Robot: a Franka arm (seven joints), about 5 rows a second.
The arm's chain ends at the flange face. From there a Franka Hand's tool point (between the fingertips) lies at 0.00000 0.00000 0.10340 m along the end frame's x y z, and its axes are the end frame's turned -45 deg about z.
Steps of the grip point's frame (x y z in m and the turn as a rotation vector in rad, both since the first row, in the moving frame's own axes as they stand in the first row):
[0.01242 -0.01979 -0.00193 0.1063 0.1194 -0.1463]
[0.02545 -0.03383 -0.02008 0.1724 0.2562 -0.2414]
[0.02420 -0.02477 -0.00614 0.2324 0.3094 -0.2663]
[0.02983 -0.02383 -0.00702 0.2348 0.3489 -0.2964]
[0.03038 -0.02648 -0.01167 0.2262 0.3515 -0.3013]
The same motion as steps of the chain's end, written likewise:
[-0.00496 -0.00633 -0.00061 0.1596 0.0093 -0.1463]
[-0.00816 -0.01065 -0.01521 0.3031 0.0593 -0.2414]
[-0.00065 0.00428 0.00146 0.3831 0.0544 -0.2663]
[0.00245 0.00408 0.00192 0.4127 0.0807 -0.2964]
[0.00022 0.00154 -0.00284 0.4085 0.0886 -0.3013]

